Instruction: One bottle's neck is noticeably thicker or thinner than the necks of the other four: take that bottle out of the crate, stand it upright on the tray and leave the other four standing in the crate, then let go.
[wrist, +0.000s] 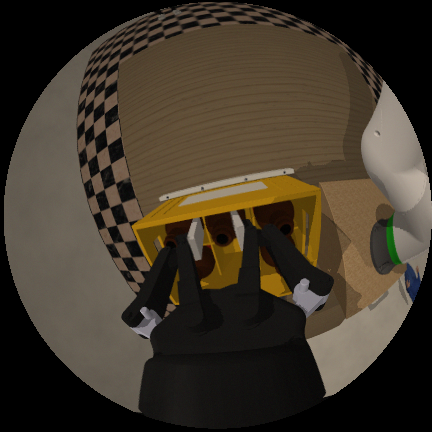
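Pixels of known places: gripper, fingertip midpoint: (215, 220); arm's base at its link origin: (383, 246).
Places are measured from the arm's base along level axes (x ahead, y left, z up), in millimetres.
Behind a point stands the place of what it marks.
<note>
A yellow crate (287, 184) @[x 311, y -158, z -37 mm] with dividers is below my gripper in the wrist view. Brown bottles stand in it: one at the upper left (171, 240) @[x 495, y -102, z 4 mm], one in the upper middle (221, 237) @[x 419, y -102, z 4 mm], one at the upper right (284, 227) @[x 330, y -107, z 4 mm], one at the lower left (205, 264) @[x 465, y -19, z -41 mm] and one at the lower right (278, 254). My fingers partly cover several of them, and I cannot tell which neck differs. My gripper (215, 220) @[x 427, y -119, z -17 mm] is partly open, its pale pads on either side of the upper middle bottle's mouth in the view, gripping nothing. The tray does not show clearly.
A pale strip (227, 184) @[x 410, y -151, z -129 mm] runs along the crate's far side on the wooden table (230, 100) @[x 375, y -348, z -159 mm]. A black-and-tan checkered border (102, 145) lies at left and far edges. A speckled brown board (357, 220) @[x 97, y -59, z -66 mm] and a white arm with a green ring (394, 240) are at right.
</note>
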